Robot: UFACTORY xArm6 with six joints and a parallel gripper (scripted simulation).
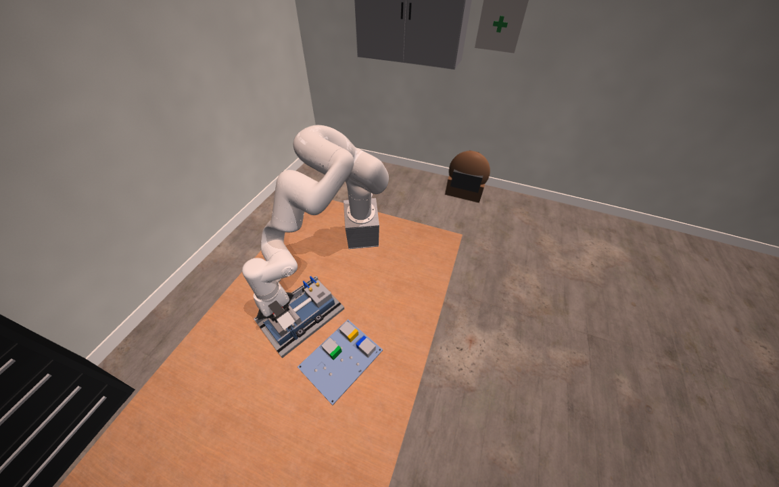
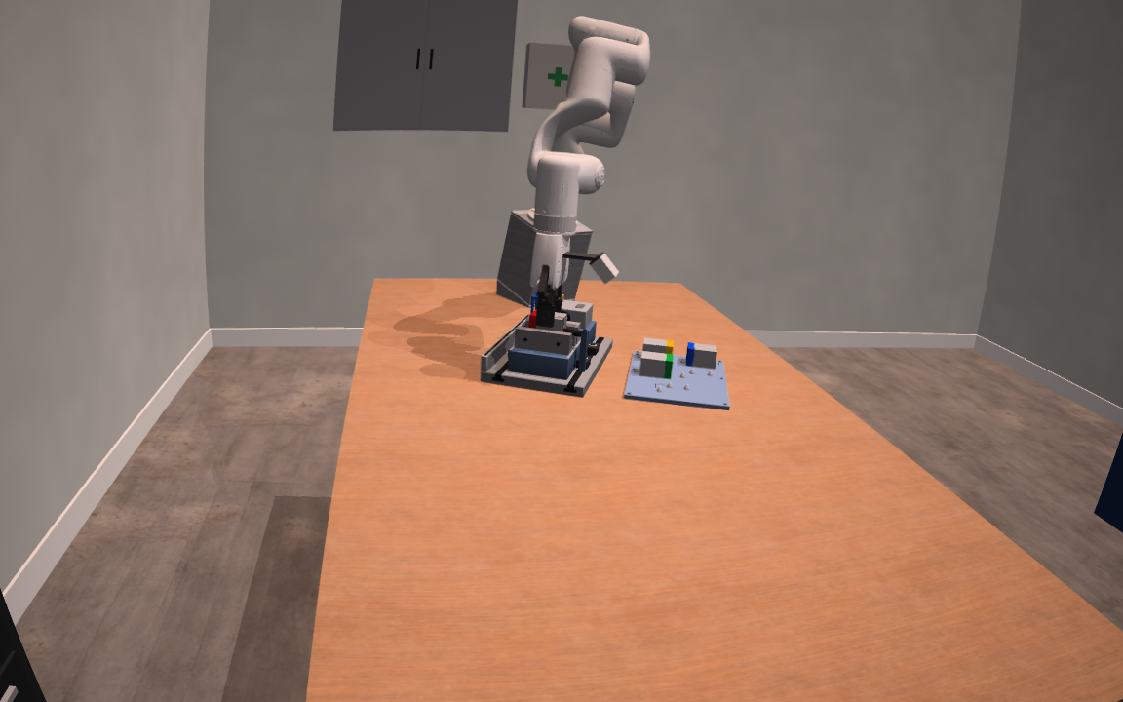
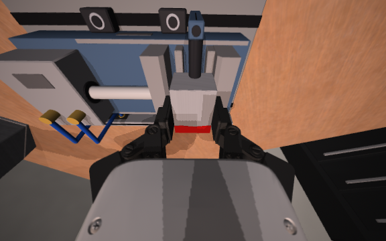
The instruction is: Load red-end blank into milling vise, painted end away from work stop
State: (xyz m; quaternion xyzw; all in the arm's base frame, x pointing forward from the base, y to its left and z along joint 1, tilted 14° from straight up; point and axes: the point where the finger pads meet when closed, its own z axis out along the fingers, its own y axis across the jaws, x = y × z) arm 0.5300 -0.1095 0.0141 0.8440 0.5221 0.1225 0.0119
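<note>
Now: the red-ended blank 2 cm below my hand. The rest, counted from my hand: fixed jaw 4 cm below, 3 cm ahead, 1 cm to the right; moving jaw 4 cm below, 3 cm behind, 2 cm to the left; dark work stop rod 4 cm to the left, 3 cm below, 2 cm ahead.
</note>
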